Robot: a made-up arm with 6 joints.
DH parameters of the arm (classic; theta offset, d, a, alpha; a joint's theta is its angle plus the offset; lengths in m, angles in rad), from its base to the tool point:
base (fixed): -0.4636 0 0.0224 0
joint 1: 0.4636 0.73 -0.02 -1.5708
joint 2: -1.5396 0 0.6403 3.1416
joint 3: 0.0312 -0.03 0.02 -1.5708
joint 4: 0 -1.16 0 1.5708
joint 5: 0 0.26 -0.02 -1.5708
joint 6: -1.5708 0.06 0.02 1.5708
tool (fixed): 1.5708 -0.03 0 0
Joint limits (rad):
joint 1: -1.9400..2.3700
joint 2: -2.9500..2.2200
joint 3: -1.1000..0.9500
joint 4: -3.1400..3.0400
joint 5: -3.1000..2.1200
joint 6: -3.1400..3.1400
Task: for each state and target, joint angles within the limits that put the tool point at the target. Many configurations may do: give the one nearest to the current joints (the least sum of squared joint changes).
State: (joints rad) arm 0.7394 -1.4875 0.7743 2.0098 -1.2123 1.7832
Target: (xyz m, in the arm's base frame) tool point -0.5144 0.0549 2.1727
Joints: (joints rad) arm 0.2786 -1.1125 0.2329 2.2173 -1.2151 1.7853
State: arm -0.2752 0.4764 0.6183 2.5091 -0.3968 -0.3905
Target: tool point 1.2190 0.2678 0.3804
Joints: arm -0.0222 0.7441 -0.1727 2.7203 -0.4171 -0.3724
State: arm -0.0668 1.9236 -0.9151 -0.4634 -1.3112 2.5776
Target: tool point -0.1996 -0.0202 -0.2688
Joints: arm -0.6511 1.8318 -0.3696 -0.9267 -1.2043 2.5552
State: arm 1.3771 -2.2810 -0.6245 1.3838 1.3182 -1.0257
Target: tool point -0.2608 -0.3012 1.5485
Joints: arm 0.8625 -2.2415 -1.0490 1.7613 1.2989 -0.9998
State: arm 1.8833 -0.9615 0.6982 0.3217 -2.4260 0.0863
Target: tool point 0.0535 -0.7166 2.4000
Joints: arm 1.3316 -0.7929 0.8108 0.4894 -2.4247 0.1069
